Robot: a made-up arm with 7 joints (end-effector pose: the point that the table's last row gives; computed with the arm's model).
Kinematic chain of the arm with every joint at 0, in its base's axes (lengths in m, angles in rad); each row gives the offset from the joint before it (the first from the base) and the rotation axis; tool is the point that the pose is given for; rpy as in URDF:
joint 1: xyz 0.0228 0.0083 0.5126 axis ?
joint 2: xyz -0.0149 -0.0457 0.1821 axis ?
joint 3: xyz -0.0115 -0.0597 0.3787 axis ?
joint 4: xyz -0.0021 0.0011 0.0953 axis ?
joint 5: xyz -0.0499 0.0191 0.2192 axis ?
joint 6: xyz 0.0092 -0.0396 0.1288 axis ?
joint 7: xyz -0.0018 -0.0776 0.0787 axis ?
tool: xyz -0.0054 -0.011 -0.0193 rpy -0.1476 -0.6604 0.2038
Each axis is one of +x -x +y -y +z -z.
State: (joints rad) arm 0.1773 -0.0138 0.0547 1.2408 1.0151 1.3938 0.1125
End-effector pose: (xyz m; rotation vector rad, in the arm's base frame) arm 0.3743 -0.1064 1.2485 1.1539 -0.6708 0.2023
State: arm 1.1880 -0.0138 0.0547 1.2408 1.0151 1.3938 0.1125
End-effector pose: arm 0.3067 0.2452 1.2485 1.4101 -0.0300 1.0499
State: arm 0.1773 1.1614 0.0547 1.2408 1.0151 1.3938 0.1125
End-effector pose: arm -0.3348 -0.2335 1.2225 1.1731 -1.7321 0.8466
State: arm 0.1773 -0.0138 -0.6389 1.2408 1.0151 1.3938 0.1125
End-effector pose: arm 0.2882 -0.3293 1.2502 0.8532 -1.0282 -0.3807
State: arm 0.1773 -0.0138 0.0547 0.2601 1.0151 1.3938 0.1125
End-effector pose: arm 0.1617 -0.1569 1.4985 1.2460 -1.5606 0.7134
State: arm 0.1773 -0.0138 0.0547 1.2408 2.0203 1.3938 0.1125
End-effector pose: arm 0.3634 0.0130 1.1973 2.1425 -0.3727 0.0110
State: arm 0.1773 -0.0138 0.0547 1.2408 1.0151 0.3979 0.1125
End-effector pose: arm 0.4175 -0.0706 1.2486 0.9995 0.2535 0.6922
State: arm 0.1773 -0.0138 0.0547 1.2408 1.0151 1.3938 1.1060
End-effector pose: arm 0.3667 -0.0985 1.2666 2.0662 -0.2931 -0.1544
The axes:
joint 1: +z
joint 2: -y
joint 3: +z
joint 4: +y
joint 5: +z
joint 6: -y
joint 7: +x

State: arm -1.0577 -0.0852 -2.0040 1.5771 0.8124 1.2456 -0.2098
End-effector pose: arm -0.4286 0.0238 1.1767 -0.5996 -0.7340 -2.7827
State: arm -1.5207 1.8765 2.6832 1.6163 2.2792 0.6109 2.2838
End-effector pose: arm 0.0398 0.2898 0.1936 0.8962 0.4722 -2.6786
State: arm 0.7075 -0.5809 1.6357 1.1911 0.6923 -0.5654 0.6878
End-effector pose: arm 0.0734 0.4252 1.1724 -0.7489 2.0833 1.9967
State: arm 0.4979 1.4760 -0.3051 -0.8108 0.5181 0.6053 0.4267
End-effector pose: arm -0.6045 -0.4575 0.4421 -0.2719 2.6456 -0.5421
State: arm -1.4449 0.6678 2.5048 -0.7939 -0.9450 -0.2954 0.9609
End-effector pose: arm -0.2807 0.1423 1.4236 0.9227 -0.7023 0.1222
